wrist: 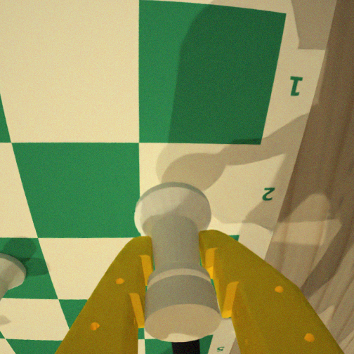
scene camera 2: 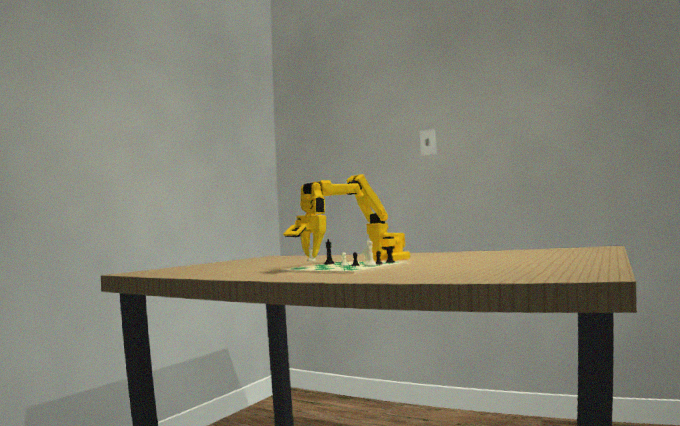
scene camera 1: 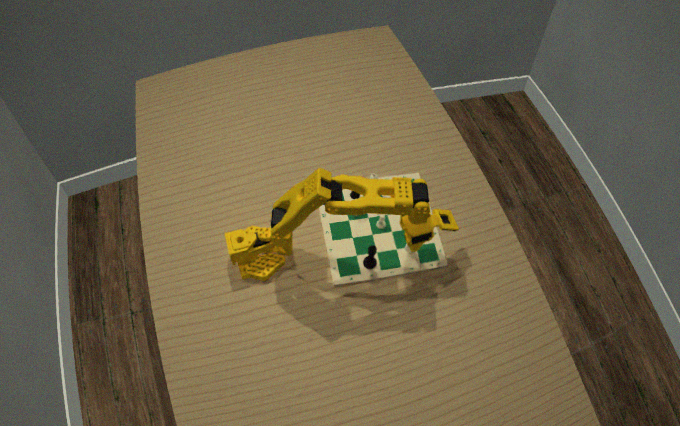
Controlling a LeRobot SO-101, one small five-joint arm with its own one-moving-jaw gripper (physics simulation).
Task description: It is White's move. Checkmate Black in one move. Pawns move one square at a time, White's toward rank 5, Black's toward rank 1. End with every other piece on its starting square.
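Frame: origin at the arm's base, x ahead, y left, z up, level; metres.
Seen in the pictures: hand, its tool point: [scene camera 2: 313, 255] [scene camera 1: 409, 241]; arm's base, origin of its link: [scene camera 2: 387, 259] [scene camera 1: 268, 252].
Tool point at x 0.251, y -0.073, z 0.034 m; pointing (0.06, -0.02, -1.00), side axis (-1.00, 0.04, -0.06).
Offsets run from my tool point to a thing's top centre. "*": to the spot under its first point. Level surfaces: height alone.
My gripper [scene camera 1: 414, 247] [scene camera 2: 311, 256] [wrist: 175, 245] is shut on a white rook [wrist: 181, 310], its jaws pressing on both sides. The rook is upright, its base over the light edge square of rank 2; its exact height is hard to tell. The board @(dy +0.066, dx -0.032, dz -0.028 m) [scene camera 1: 361, 278] [scene camera 2: 341, 271] [wrist: 65, 60] lies under the gripper. A tall black king @(dy -0.006, dx -0.078, dz +0.036 m) [scene camera 1: 370, 260] [scene camera 2: 328, 253] stands near one board edge. A white pawn @(dy +0.065, dx -0.030, dz +0.004 m) [scene camera 1: 381, 222] [scene camera 2: 344, 259] stands mid-board. In scene camera 2, a black pawn @(dy +0.099, dx -0.024, dz +0.004 m) [scene camera 2: 355, 259], a tall white piece @(dy +0.140, dx -0.023, dz +0.036 m) [scene camera 2: 369, 254], another black pawn @(dy +0.144, dx -0.056, dz +0.004 m) [scene camera 2: 378, 258] and a black rook @(dy +0.154, dx -0.098, dz +0.005 m) [scene camera 2: 389, 254] stand farther right.
The yellow arm [scene camera 1: 368, 195] [scene camera 2: 371, 200] crosses over the board in scene camera 1 and hides several pieces. A black piece @(* dy +0.139, dx -0.059, dz -0.018 m) [scene camera 1: 354, 194] shows under it. Part of a white piece [wrist: 10, 272] shows at the wrist view's left. The wooden table @(dz -0.034 m) [scene camera 1: 250, 125] [scene camera 2: 501, 270] surrounds the board.
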